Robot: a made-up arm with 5 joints.
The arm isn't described. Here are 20 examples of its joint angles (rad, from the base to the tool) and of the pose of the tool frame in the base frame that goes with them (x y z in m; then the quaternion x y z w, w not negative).
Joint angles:
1: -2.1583 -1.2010 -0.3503 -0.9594 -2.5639
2: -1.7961 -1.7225 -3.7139 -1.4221 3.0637
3: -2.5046 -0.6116 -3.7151 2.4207 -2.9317
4: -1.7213 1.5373 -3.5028 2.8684 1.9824
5: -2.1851 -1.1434 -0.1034 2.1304 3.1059
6: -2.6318 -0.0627 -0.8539 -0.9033 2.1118
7: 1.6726 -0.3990 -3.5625 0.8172 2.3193
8: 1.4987 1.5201 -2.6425 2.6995 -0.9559
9: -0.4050 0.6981 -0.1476 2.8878 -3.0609
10: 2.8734 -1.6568 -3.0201 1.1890 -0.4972
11: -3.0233 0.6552 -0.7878 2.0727 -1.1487
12: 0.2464 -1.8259 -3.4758 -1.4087 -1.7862
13: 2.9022 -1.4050 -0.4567 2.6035 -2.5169
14: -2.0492 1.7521 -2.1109 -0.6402 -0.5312
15: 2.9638 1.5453 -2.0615 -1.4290 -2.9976
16: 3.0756 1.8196 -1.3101 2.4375 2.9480
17: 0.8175 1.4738 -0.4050 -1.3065 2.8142
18: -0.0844 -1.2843 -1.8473 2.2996 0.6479
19: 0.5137 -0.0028 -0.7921 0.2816 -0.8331
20: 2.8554 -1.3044 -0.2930 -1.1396 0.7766
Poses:
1: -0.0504 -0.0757 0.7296 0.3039 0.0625 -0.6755 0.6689
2: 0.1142 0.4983 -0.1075 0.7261 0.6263 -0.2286 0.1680
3: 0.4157 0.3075 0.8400 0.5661 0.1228 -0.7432 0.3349
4: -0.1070 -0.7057 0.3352 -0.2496 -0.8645 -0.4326 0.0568
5: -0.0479 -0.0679 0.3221 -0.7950 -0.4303 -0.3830 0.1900
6: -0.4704 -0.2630 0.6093 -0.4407 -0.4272 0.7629 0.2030
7: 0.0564 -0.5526 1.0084 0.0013 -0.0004 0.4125 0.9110
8: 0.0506 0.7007 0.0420 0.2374 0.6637 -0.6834 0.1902
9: 0.1011 -0.0433 0.2563 0.0355 0.1435 -0.1597 0.9760
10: 0.9167 -0.2519 0.3206 -0.0197 0.1712 -0.3678 0.9138
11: -0.3031 -0.0360 0.0915 -0.3346 0.4556 -0.4064 0.7178
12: -0.5477 -0.1377 -0.1307 0.5145 0.8308 0.1522 0.1476
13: -0.0015 0.0004 0.4886 -0.8464 0.3903 -0.3557 0.0694
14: -0.3488 -0.6726 -0.2113 0.6369 -0.6041 0.1326 0.4603
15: -0.7491 0.1346 0.0239 -0.5559 0.0902 0.8262 0.0140
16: -0.1207 0.0080 -0.2070 0.0969 0.0062 0.9869 0.1288
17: 0.1230 0.1312 -0.1344 -0.5379 0.8346 0.0288 0.1150
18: -0.2952 0.0250 0.8831 -0.8541 0.3275 -0.3882 0.1124
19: 0.5081 0.2867 0.3842 0.7561 0.6032 0.2506 0.0404
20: -0.0322 0.0095 0.7088 -0.1018 -0.1732 0.2378 0.9503
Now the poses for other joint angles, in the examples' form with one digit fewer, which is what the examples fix.
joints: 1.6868 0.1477 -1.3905 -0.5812 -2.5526
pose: -0.076 0.653 0.729 -0.319 0.522 0.718 0.332
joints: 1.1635 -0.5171 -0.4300 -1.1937 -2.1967
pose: 0.129 0.299 0.626 -0.052 0.477 0.763 0.433
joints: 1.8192 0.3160 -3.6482 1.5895 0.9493
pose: -0.028 0.109 1.143 -0.584 -0.271 -0.142 0.752
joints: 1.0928 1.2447 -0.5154 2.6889 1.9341
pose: 0.056 0.107 0.092 -0.126 0.056 -0.057 0.989
